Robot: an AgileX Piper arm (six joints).
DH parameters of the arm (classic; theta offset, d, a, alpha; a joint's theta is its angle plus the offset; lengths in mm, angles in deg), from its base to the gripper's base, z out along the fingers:
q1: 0 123 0 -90
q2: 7.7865 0 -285 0
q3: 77.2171 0 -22 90
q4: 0 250.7 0 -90
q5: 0 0 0 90
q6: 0 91 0 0
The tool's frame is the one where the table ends.
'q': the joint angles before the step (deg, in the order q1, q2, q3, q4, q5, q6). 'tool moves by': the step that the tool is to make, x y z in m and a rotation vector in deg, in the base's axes. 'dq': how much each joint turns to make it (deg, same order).
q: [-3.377, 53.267, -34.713, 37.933, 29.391, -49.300]
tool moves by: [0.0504, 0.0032, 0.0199, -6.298, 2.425, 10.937]
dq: [0.001, 12.604, -12.968, -0.009, 7.550, -10.478]
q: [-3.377, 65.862, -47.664, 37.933, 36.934, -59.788]
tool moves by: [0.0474, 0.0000, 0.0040, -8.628, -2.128, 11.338]
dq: [-0.001, 10.680, -9.842, 0.737, 2.889, -14.866]
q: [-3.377, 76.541, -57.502, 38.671, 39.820, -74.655]
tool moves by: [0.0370, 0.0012, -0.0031, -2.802, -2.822, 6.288]
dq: [-0.005, 7.816, -6.552, 4.074, 0.319, -10.713]
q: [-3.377, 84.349, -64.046, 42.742, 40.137, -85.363]
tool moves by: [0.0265, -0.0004, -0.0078, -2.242, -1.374, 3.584]
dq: [-0.008, 5.742, -4.528, 1.623, 0.003, -6.124]
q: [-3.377, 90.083, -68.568, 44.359, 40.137, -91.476]
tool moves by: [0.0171, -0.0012, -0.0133, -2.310, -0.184, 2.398]
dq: [-0.005, 4.159, -2.203, 0.364, -0.499, -4.269]
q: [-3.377, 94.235, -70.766, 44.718, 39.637, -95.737]
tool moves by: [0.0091, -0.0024, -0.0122, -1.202, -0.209, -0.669]
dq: [0.008, 2.234, -0.091, 0.337, -2.447, -1.570]
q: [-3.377, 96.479, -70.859, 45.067, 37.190, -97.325]
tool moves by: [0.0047, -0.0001, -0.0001, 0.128, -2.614, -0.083]
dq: [-0.007, 0.521, -0.008, 3.428, -2.112, -3.884]
